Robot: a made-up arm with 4 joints.
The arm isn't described. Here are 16 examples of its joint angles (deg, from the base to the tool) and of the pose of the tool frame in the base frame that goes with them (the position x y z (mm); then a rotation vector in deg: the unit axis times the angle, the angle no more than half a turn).
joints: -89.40 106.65 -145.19 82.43
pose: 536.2 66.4 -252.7 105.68 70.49 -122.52
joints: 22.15 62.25 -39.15 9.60
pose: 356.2 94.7 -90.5 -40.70 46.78 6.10
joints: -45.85 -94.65 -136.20 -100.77
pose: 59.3 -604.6 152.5 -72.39 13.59 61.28
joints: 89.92 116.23 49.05 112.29
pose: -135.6 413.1 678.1 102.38 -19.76 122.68
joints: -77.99 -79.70 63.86 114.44
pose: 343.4 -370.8 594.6 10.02 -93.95 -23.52
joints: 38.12 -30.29 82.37 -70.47
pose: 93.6 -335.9 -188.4 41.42 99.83 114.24
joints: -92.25 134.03 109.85 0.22
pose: 311.1 -135.0 26.3 1.85 -122.20 19.01
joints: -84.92 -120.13 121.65 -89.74
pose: -503.6 -311.8 195.6 -19.85 64.14 -6.30
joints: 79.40 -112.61 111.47 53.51
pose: 114.6 43.6 113.9 -139.40 31.68 78.17
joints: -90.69 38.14 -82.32 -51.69
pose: 242.9 -237.2 79.8 95.05 23.91 145.33
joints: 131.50 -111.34 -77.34 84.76
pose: -504.2 333.9 432.2 23.94 133.12 8.00
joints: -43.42 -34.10 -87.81 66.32
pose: 13.5 -589.9 390.1 -104.78 5.88 -85.44
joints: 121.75 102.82 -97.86 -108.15
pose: -22.4 48.9 814.4 27.14 111.00 -0.40
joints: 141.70 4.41 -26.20 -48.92
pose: 284.2 47.3 249.4 27.01 100.44 109.36
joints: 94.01 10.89 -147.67 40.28
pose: 320.8 94.1 -121.4 -35.20 34.16 -52.16
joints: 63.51 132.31 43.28 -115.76
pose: 87.3 282.9 853.7 -152.55 23.64 -3.79
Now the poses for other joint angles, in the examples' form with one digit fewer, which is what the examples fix.
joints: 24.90 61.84 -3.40 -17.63
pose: 299 69 100 -45.4 86.1 28.2
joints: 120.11 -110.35 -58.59 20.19
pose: -155 266 511 -12.3 -160.8 -9.6
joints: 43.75 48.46 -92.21 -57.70
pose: 233 371 150 -33.0 89.7 -70.8
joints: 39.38 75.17 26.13 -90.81
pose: 545 194 511 -118.8 102.8 42.8
